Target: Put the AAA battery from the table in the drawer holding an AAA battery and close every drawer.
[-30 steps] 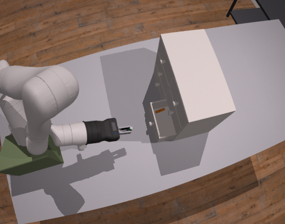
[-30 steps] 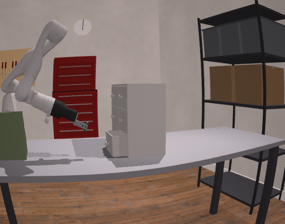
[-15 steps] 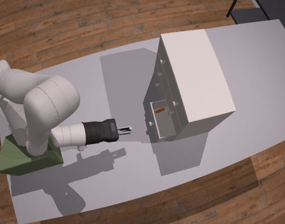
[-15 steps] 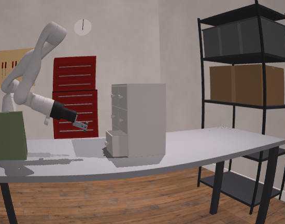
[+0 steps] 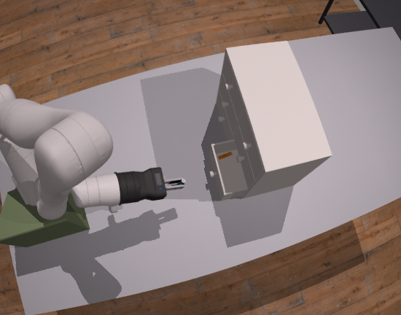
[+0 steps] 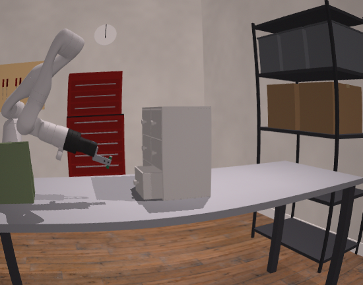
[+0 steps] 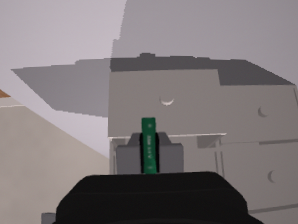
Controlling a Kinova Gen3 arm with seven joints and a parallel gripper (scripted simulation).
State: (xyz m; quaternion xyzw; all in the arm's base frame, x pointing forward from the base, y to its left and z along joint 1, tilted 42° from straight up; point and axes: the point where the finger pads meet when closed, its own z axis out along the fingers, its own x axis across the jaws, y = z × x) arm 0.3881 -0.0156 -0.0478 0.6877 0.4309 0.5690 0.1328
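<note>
My hand is 1 cm short of the green AAA battery. Also, from my hand: orange battery: 16 cm ahead, 8 cm to the left, 12 cm below.
</note>
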